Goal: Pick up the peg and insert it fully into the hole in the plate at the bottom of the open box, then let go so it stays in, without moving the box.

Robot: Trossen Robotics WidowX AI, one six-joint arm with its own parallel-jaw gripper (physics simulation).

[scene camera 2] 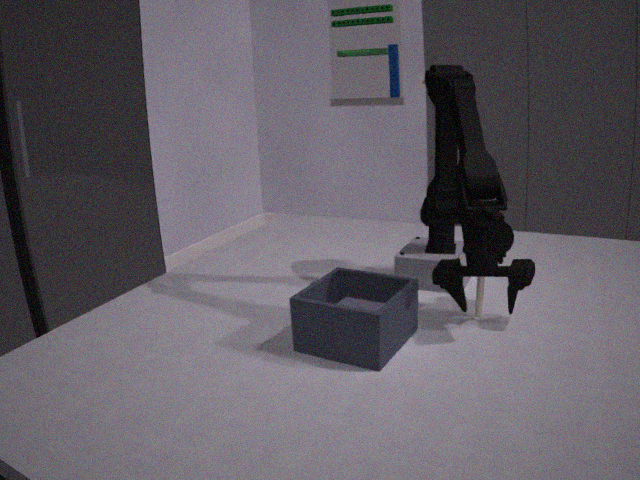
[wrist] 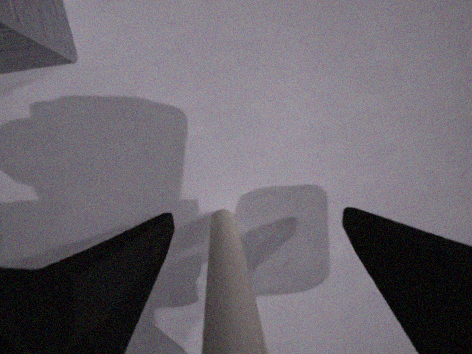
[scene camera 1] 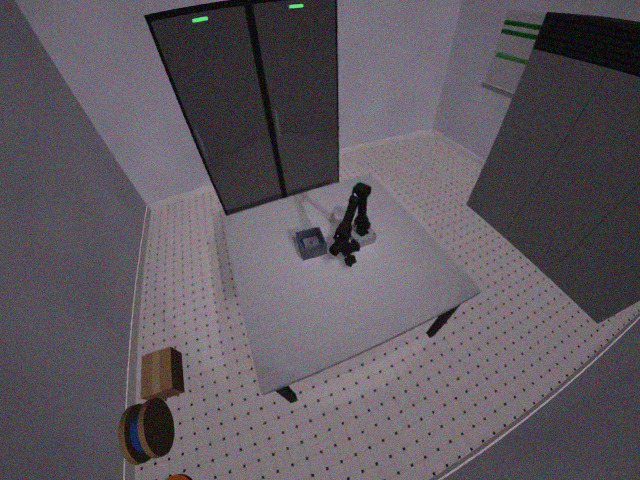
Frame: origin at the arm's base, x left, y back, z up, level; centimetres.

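Seen in the pictures: gripper, fingertip midpoint: (scene camera 2: 487, 312) (wrist: 256, 218); arm's base, origin of the base link: (scene camera 2: 441, 249) (scene camera 1: 361, 231).
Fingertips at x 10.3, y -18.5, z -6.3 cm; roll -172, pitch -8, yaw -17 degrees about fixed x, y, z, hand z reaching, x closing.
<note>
Pixels of each thing's middle, then the offset from my fingertips to it. Level surfaces: height alone.
- pale peg, body centre: (wrist: 226, 262) (scene camera 2: 479, 296) dx -1.8, dy +0.2, dz +3.1 cm
- open blue-grey box, body centre: (scene camera 2: 357, 315) (scene camera 1: 311, 243) dx -22.7, dy -12.6, dz +4.0 cm
- lighter plate, body centre: (scene camera 2: 357, 322) (scene camera 1: 311, 244) dx -22.7, dy -12.6, dz +2.6 cm
- white table, its level: dz -0.9 cm
The pale peg (scene camera 2: 479, 297) (wrist: 230, 290) stands upright on the table. My gripper (scene camera 1: 341, 257) (scene camera 2: 488, 312) (wrist: 256, 218) is open and points down, with its fingertips low near the table. In the wrist view the peg rises between the two open fingers, nearer the left finger, touching neither. The open blue-grey box (scene camera 1: 313, 254) (scene camera 2: 336, 330) stands on the table, left of the gripper in scene camera 2. The lighter plate (scene camera 1: 306, 240) (scene camera 2: 356, 303) shows inside it; its hole is a small, blurred dark spot in scene camera 1 and is hidden in scene camera 2.
The arm's light grey base block (scene camera 1: 366, 238) (scene camera 2: 419, 271) (wrist: 40, 30) stands behind the gripper, near the box. The white table (scene camera 1: 330, 320) (scene camera 2: 258, 413) carries everything. Dark cabinets (scene camera 1: 305, 103) stand behind the table. A cardboard box (scene camera 1: 156, 373) and a cable spool (scene camera 1: 157, 428) are on the floor.
</note>
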